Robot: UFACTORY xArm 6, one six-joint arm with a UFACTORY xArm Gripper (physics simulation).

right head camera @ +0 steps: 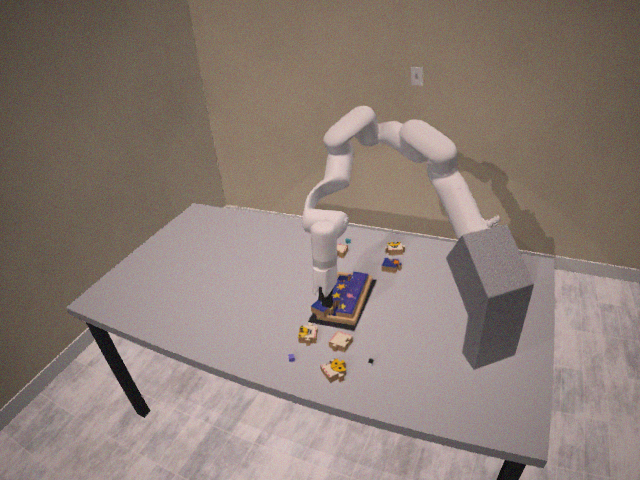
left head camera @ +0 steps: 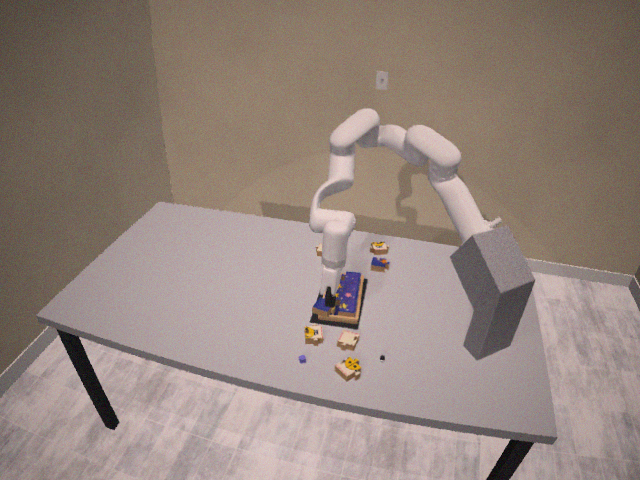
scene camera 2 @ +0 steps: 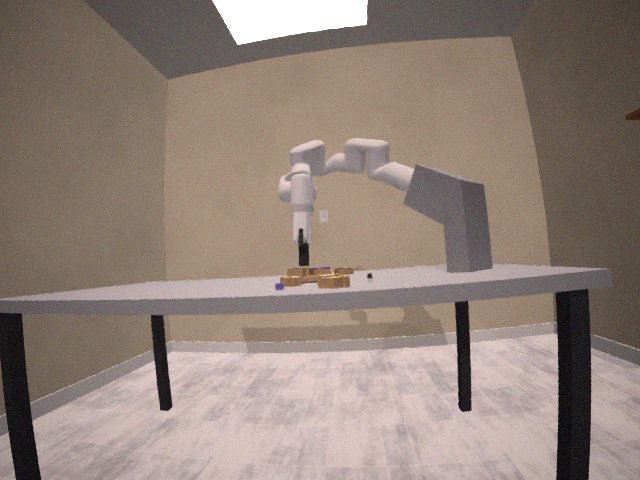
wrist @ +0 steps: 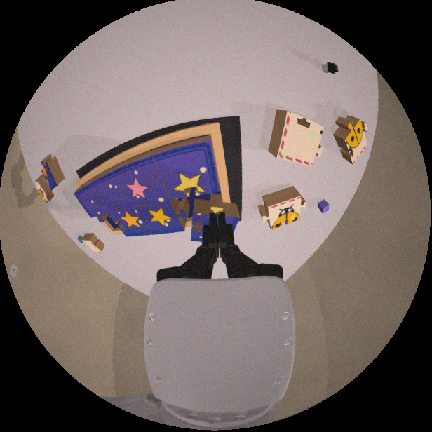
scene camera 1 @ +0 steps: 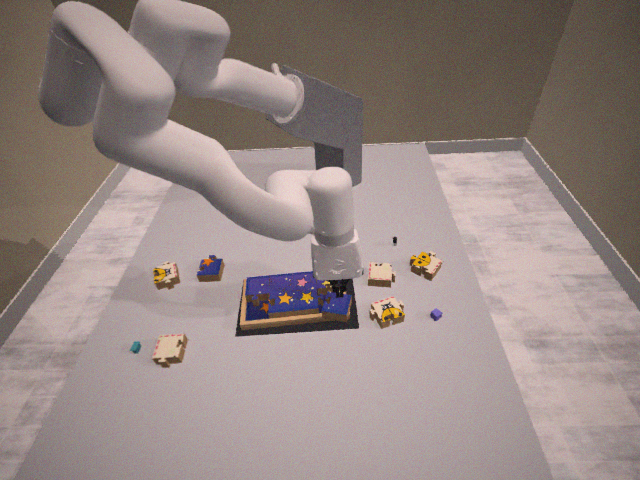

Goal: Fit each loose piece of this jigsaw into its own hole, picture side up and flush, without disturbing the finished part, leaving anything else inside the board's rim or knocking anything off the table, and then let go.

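Observation:
The jigsaw board, with wooden rim (scene camera 1: pixel 281 322) (wrist: pixel 224 165) and finished blue star part (scene camera 1: pixel 302 282) (wrist: pixel 137 188), lies on the table. A blue corner piece (scene camera 1: pixel 337 305) (right head camera: pixel 321 308) sits picture side up at one board corner. It stands proud of the finished part and overlaps the rim. My gripper (scene camera 1: pixel 339 293) (wrist: pixel 217 221) (scene camera 2: pixel 303 264) is shut and empty, right above this piece; contact cannot be told. A blue piece with an orange star (scene camera 1: pixel 210 269) (left head camera: pixel 378 264) lies loose beyond the board's other end, where an open hole (scene camera 1: pixel 258 308) shows.
Cream pieces (scene camera 1: pixel 381 273) (scene camera 1: pixel 169 349) and yellow-beetle pieces (scene camera 1: pixel 387 311) (scene camera 1: pixel 426 264) (scene camera 1: pixel 165 275) lie around the board. A purple cube (scene camera 1: pixel 436 314), a teal block (scene camera 1: pixel 135 346) and a small black object (scene camera 1: pixel 394 240) also lie on the table.

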